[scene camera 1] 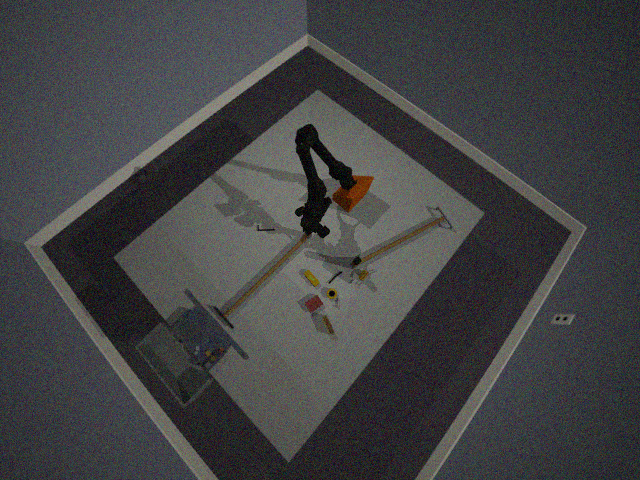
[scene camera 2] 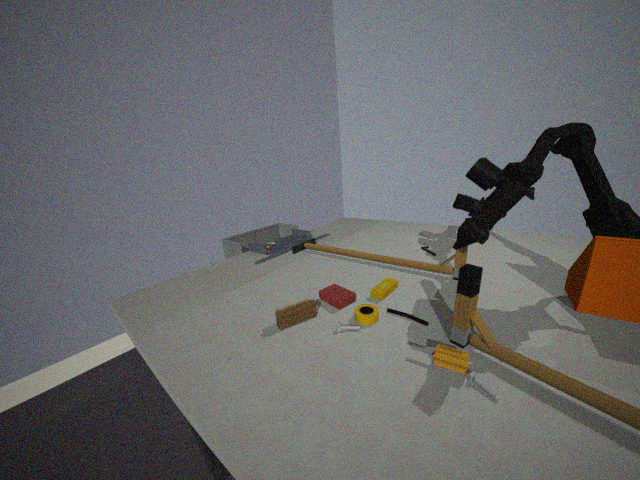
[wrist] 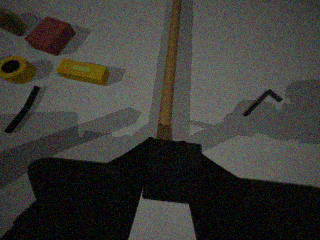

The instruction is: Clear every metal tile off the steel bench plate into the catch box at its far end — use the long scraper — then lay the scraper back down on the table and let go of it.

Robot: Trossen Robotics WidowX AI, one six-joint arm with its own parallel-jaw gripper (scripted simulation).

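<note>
I'm looking at a long wooden scraper, and I can see my gripper too. In the wrist view, you get my gripper as well.
</note>
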